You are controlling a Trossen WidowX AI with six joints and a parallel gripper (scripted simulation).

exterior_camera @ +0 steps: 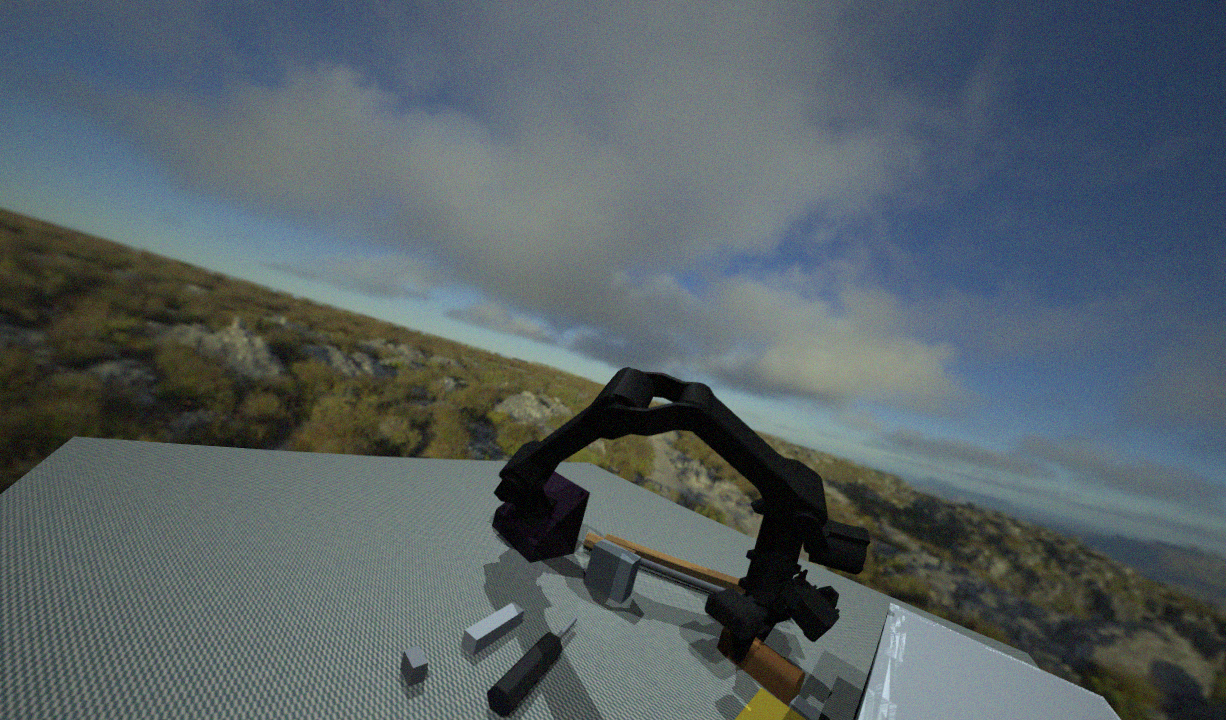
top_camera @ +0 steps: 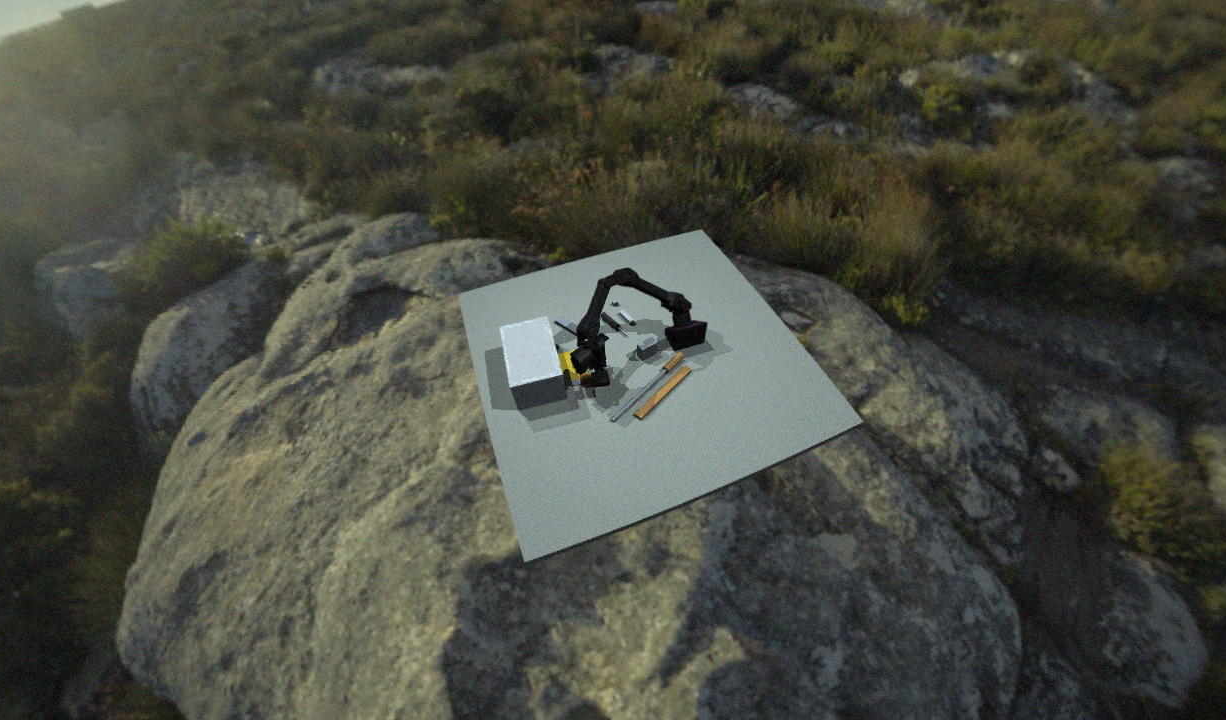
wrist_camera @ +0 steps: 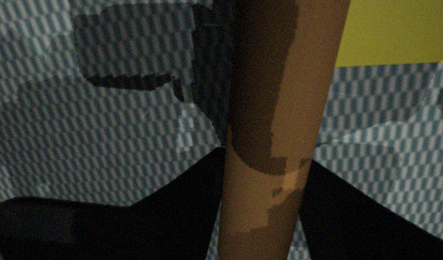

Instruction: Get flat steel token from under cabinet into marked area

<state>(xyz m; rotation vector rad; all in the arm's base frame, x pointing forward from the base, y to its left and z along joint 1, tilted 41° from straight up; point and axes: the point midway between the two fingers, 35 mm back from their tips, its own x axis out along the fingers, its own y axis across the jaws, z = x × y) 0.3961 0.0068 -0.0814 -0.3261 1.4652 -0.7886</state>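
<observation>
Right now the grey block is 220 mm behind my gripper tip, 30 mm to the right of it and 30 mm above it. From my gripper tip the other things lie so: grey bar 250 mm to the right, 230 mm behind; then small grey cube 350 mm to the right, 230 mm behind; then wooden stick 190 mm behind, 160 mm to the left.
</observation>
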